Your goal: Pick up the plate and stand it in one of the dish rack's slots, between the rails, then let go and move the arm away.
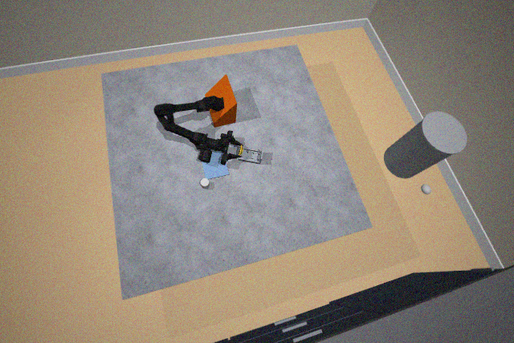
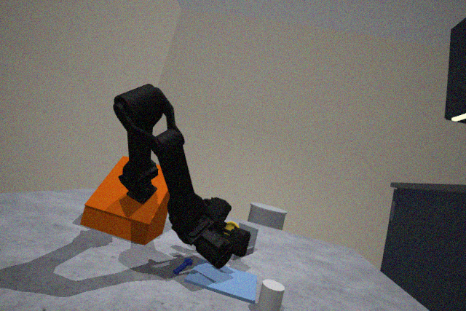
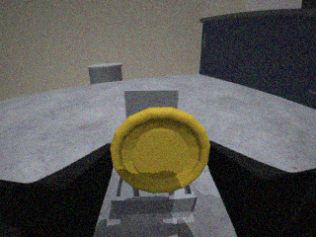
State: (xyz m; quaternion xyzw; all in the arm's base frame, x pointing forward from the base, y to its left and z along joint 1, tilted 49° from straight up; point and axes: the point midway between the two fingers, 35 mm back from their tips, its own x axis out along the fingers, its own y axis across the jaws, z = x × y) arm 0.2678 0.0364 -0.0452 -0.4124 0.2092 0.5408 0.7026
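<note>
Now: the grey dish rack 5 cm to the left of my gripper tip, 4 cm below it and 1 cm ahead of it. The rest, counted from my gripper tip: blue spoon: 16 cm to the right, 6 cm below, 6 cm behind; yellow plate: 1 cm to the right; white cup: 22 cm to the right, 15 cm ahead, 4 cm below.
</note>
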